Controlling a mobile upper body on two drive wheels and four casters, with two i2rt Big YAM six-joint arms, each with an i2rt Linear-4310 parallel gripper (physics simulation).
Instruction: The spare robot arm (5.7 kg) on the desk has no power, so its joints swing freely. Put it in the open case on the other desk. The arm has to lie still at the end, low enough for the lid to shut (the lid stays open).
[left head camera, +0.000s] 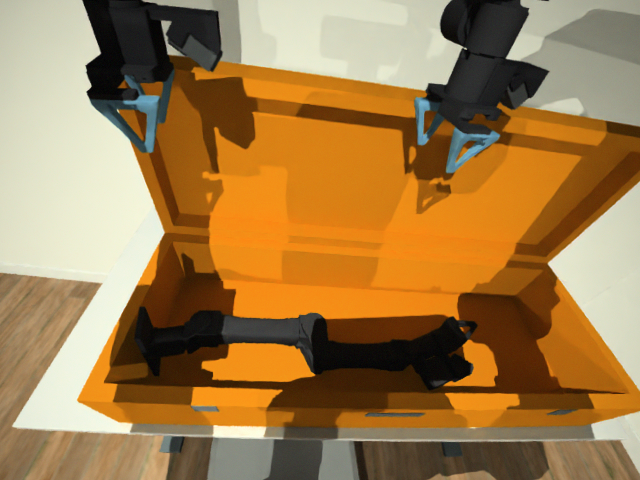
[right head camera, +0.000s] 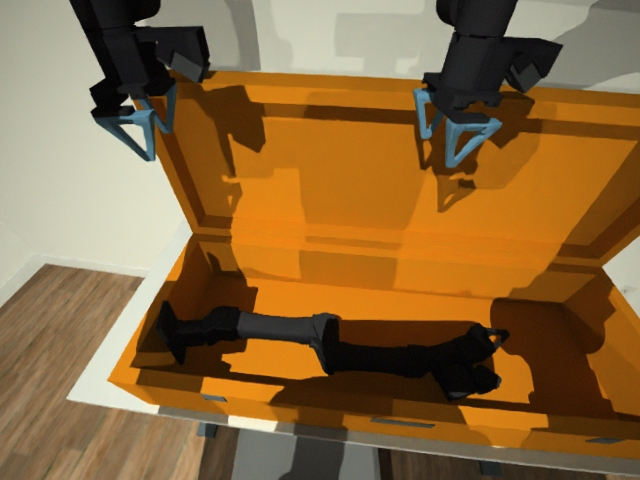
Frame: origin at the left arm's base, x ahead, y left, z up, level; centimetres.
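Seen in the pictures: left gripper, fingertip midpoint: (left head camera: 154, 136) (right head camera: 160, 146); right gripper, fingertip midpoint: (left head camera: 434, 157) (right head camera: 436, 151).
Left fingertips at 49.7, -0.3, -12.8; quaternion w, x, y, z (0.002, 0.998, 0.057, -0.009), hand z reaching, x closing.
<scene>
Offsets run from my left fingertips to a thing's middle, as dx, dy, dz. "pt": to the spot under its first point. Level surfaces: height alone.
The spare arm (left head camera: 261, 329) (right head camera: 276, 327), black and dark grey, lies lengthwise inside the open orange case {pt -30.4, -67.8, -37.2} (left head camera: 516, 400) (right head camera: 516, 415). Its flat base plate stands on edge near the case's left end. Its gripper end lies toward the right, below the front rim as seen from above. Shadow hides some of its contact with the case floor. My left gripper (left head camera: 155, 135) (right head camera: 160, 145) is open and empty, high above the case's left end. My right gripper (left head camera: 436, 157) (right head camera: 438, 152) is open and empty, high above the right part. Both are well apart from the spare arm.
The raised lid {pt +18.1, -32.1, -13.8} (left head camera: 336, 165) (right head camera: 356, 165) stands open behind the case, with both grippers in front of its upper part in the picture. The case rests on a white desk {dz -56.2} (left head camera: 62, 392) (right head camera: 98, 387). A pale wall is behind the lid.
</scene>
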